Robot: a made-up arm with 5 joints.
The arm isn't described. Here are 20 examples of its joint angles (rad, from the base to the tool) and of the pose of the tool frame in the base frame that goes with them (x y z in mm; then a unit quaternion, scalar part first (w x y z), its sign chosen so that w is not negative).
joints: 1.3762 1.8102 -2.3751 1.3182 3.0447
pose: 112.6 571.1 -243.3 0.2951 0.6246 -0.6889 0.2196
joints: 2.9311 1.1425 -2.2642 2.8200 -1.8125
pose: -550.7 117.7 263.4 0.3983 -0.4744 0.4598 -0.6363
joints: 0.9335 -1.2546 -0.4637 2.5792 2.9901
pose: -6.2 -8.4 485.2 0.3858 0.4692 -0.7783 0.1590
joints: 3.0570 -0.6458 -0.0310 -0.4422 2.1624
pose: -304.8 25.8 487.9 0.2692 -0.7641 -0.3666 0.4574
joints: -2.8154 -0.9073 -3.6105 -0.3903 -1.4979
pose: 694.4 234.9 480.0 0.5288 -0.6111 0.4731 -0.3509
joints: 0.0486 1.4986 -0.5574 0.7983 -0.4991
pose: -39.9 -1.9 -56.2 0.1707 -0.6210 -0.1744 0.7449
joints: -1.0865 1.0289 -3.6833 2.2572 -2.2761
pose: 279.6 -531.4 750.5 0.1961 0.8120 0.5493 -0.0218
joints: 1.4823 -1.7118 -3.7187 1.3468 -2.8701
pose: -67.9 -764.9 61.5 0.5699 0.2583 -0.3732 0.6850
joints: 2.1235 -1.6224 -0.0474 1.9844 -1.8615
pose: -27.0 43.7 348.1 0.0205 -0.4043 0.9011 -0.1553
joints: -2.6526 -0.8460 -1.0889 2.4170 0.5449
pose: -104.0 -55.3 669.5 0.2075 0.0271 0.9707 0.1180
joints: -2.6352 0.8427 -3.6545 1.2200 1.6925
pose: -433.1 -240.2 1026.4 0.3244 -0.3910 -0.5802 0.6366
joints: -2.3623 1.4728 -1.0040 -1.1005 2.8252
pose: -320.1 -316.2 -90.5 0.0713 0.8114 0.4951 -0.3023
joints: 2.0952 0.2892 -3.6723 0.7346 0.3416
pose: 14.7 -25.3 1190.4 0.9102 -0.1561 -0.1876 -0.3347
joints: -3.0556 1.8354 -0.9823 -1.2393 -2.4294
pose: -267.7 -23.1 -198.8 0.0746 0.9337 -0.3023 -0.1768
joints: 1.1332 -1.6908 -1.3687 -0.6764 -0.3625
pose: -250.6 -535.6 800.6 0.3594 0.2147 0.1991 -0.8861
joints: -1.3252 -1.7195 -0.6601 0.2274 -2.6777
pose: -28.6 114.3 857.1 0.7998 0.3703 0.2971 -0.3674
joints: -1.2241 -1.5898 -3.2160 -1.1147 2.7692
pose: -224.9 622.6 124.2 0.1259 -0.4063 -0.8958 -0.1292
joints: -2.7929 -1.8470 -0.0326 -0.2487 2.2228
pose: -16.1 -5.9 678.1 0.2459 -0.3910 -0.2873 0.8391
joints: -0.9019 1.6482 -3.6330 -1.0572 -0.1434
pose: 345.3 -436.8 630.8 0.4986 0.0462 -0.0184 0.8654
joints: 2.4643 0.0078 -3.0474 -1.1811 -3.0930
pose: 119.0 -95.7 1050.7 0.2653 0.4803 -0.1824 0.8159
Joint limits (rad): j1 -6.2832..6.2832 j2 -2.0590..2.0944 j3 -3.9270..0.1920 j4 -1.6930..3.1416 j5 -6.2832..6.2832
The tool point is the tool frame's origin. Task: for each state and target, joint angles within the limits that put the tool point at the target. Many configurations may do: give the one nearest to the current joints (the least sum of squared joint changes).
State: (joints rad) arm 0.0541 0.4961 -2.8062 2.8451 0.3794
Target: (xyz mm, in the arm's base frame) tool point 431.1 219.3 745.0
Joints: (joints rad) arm 0.4706 0.5271 -2.7954 2.8349 0.3794
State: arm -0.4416 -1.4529 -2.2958 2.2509 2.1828
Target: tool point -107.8 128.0 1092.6
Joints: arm -0.8708 -0.8268 -2.3812 1.7874 2.1828
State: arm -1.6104 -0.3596 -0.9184 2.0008 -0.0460
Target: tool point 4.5 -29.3 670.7
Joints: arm -1.4185 -1.1216 -1.0351 2.4363 -0.0460
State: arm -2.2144 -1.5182 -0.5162 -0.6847 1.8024
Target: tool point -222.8 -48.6 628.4
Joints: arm -2.9268 -1.0400 -0.0944 -0.4515 1.8024
